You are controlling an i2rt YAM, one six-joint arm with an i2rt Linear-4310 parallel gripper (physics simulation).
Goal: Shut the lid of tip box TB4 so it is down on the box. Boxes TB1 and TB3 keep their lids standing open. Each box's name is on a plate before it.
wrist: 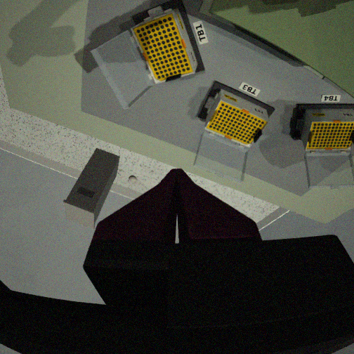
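Tip box TB4 point(330, 135) is at the right edge, partly cut off, with its yellow tip rack showing. Its clear lid point(330, 170) stands open on the side toward the bottom of the view. Its name plate point(331, 98) lies above it in the view. Tip box TB3 point(236, 123) is left of it, with its clear lid point(221, 157) open. Tip box TB1 point(164, 47) is at the upper left, with its clear lid point(122, 67) open. My gripper point(176, 177) is shut and empty, in the lower middle of the view, apart from all three boxes.
A dark grey block point(93, 185) stands left of my gripper. A green surface with a raised dark edge point(280, 47) is at the upper right. A speckled pale strip point(50, 132) runs diagonally below the boxes. The name plates of TB3 point(249, 89) and TB1 point(200, 32) lie beside their boxes.
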